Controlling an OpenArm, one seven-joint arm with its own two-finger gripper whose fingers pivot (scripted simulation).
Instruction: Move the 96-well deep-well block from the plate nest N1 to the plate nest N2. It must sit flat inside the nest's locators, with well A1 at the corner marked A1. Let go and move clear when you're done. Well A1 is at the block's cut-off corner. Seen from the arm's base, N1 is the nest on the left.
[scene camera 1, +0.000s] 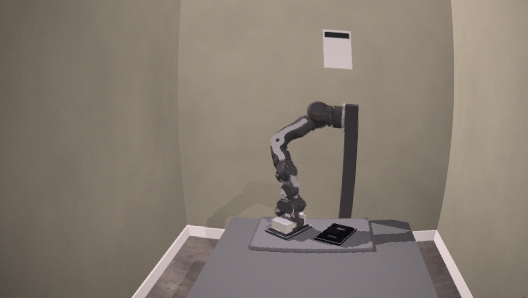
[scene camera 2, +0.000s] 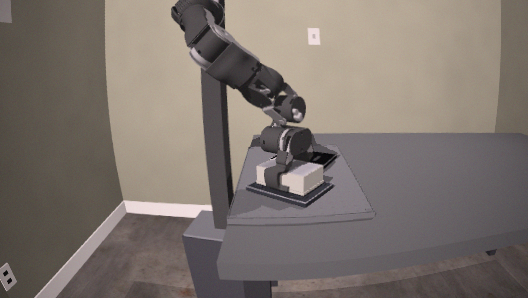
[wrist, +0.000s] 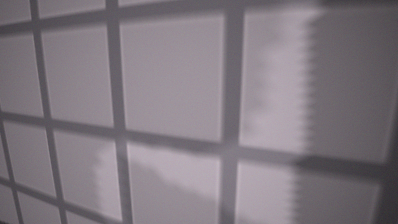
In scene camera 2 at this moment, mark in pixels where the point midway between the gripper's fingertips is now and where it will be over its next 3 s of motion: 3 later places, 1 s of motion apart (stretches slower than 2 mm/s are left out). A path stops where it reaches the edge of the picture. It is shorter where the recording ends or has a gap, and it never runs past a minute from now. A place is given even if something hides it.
My gripper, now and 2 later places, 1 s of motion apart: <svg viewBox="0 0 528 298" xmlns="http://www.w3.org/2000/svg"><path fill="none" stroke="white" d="M290 182L290 182L291 151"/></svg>
